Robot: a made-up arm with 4 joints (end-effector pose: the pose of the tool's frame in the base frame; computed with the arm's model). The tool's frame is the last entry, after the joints.
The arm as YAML. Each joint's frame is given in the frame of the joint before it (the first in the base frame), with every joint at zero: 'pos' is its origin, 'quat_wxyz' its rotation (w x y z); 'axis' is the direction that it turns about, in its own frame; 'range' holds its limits. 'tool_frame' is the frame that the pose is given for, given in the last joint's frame.
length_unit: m
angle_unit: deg
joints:
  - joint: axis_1
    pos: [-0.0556, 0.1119, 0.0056]
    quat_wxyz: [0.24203, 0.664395, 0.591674, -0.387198]
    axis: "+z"
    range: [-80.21, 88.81]
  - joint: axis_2
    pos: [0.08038, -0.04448, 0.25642]
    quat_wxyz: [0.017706, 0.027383, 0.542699, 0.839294]
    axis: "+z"
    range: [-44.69, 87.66]
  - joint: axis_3
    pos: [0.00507, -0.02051, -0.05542]
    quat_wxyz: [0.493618, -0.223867, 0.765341, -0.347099]
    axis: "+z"
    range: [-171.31, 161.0]
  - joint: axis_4
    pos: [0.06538, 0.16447, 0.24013]
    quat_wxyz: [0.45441, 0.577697, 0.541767, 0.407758]
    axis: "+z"
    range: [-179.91, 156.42]
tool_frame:
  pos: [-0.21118, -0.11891, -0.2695]
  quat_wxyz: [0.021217, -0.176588, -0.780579, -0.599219]
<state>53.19 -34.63 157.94 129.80</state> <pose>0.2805 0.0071 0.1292 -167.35 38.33 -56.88</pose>
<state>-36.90 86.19 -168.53 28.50</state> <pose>-0.1757 -0.1589 0.1583 -77.01 4.15 141.73</pose>
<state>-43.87 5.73 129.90 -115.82</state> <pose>0.3010 -0.1595 0.1571 -155.45 0.49 -55.45</pose>
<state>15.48 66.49 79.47 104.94</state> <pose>-0.1208 -0.3733 -0.4245 3.69 8.58 38.38</pose>
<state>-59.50 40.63 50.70 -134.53</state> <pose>-0.0299 -0.6504 -0.0537 147.52 -17.67 -125.72</pose>
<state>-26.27 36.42 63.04 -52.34</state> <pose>0.0044 -0.3688 0.0831 179.60 -74.89 -110.19</pose>
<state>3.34 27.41 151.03 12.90</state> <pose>-0.1111 0.0632 0.1112 -37.22 2.70 153.31</pose>
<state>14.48 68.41 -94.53 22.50</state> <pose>-0.4447 0.1002 -0.2244 93.25 60.44 -46.84</pose>
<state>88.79 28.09 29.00 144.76</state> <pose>-0.3418 -0.1654 -0.6315 26.52 32.20 -13.64</pose>
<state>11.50 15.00 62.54 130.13</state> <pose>-0.2678 -0.4952 -0.1719 17.75 83.85 47.38</pose>
